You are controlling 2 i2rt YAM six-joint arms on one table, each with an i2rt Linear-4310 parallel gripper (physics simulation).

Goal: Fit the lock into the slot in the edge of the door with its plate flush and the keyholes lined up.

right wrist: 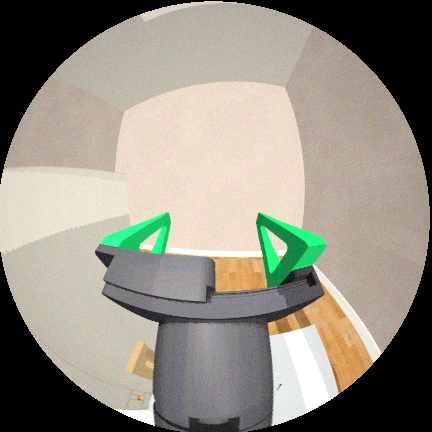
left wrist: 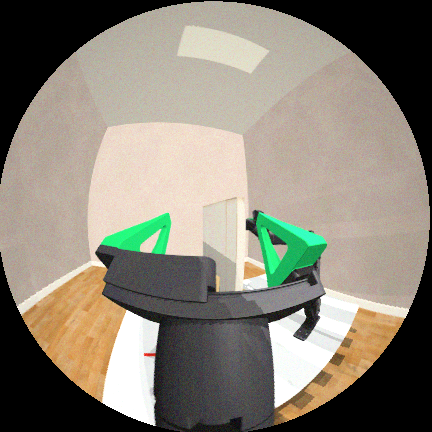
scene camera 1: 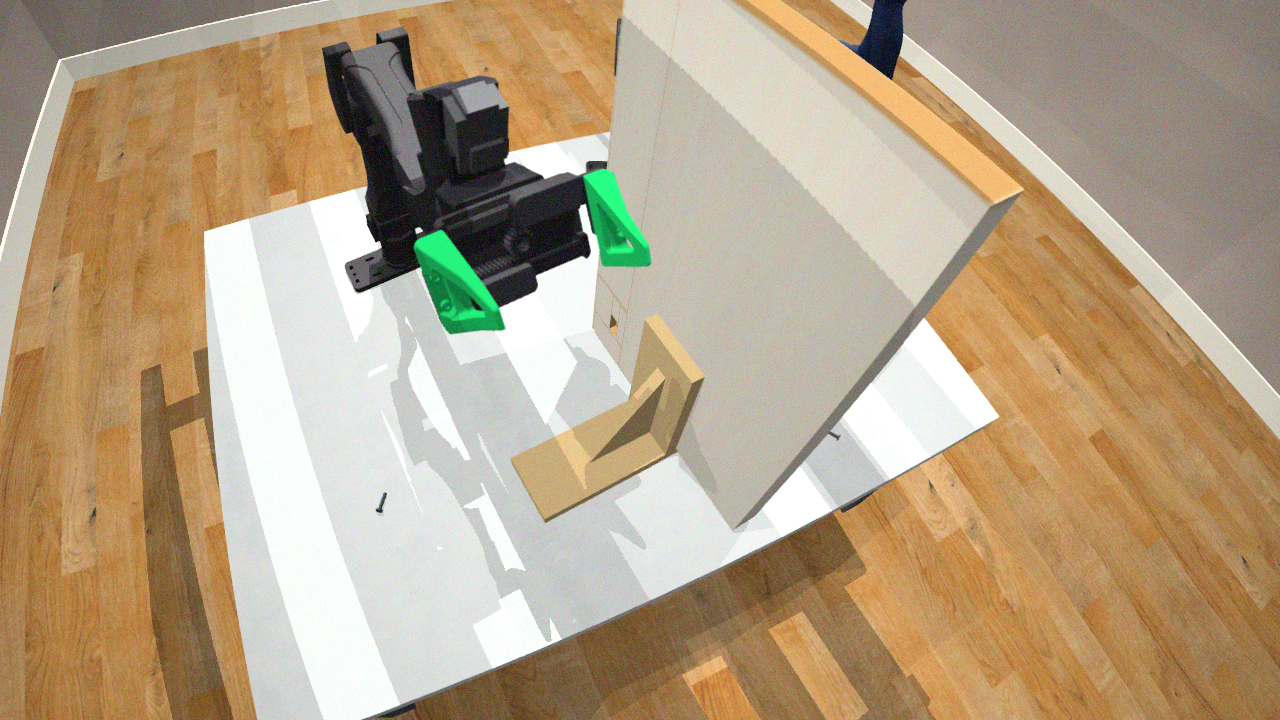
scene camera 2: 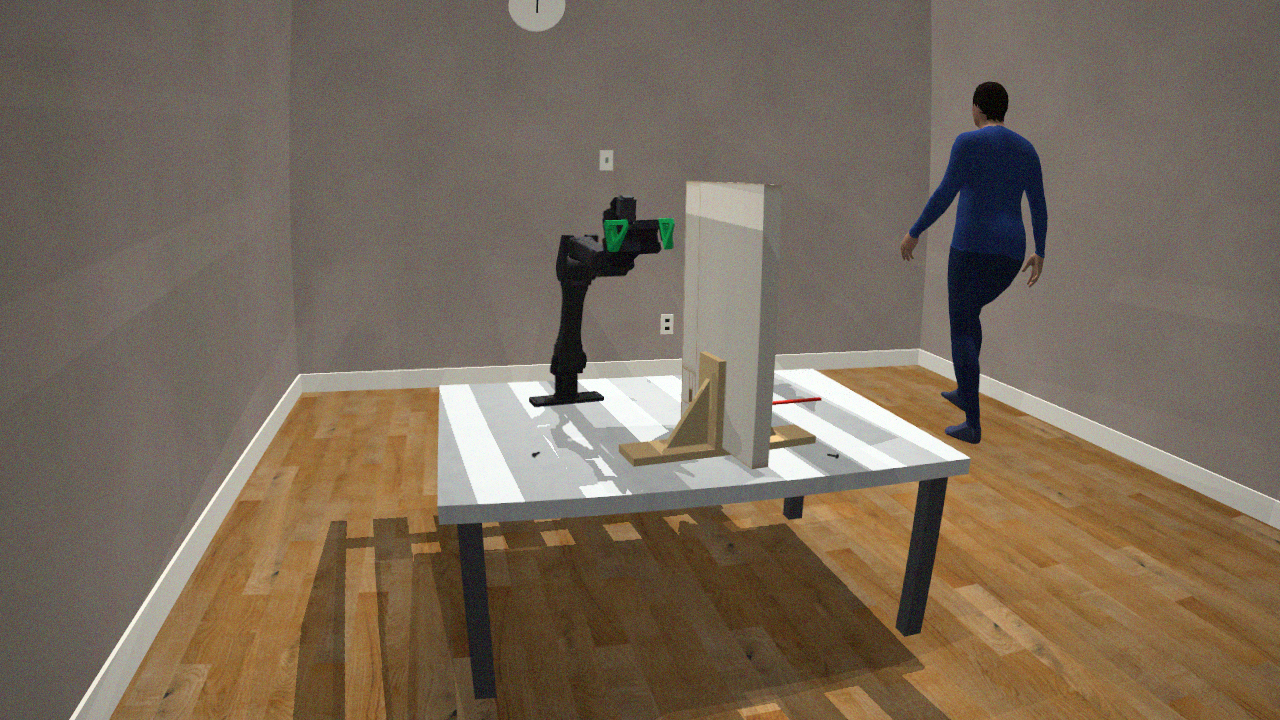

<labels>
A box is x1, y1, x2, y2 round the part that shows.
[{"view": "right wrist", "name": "my right gripper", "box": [94, 212, 325, 429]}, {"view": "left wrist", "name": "my left gripper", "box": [95, 212, 326, 429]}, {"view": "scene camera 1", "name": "my right gripper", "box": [414, 168, 650, 333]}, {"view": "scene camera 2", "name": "my right gripper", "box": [604, 218, 673, 259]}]
</labels>
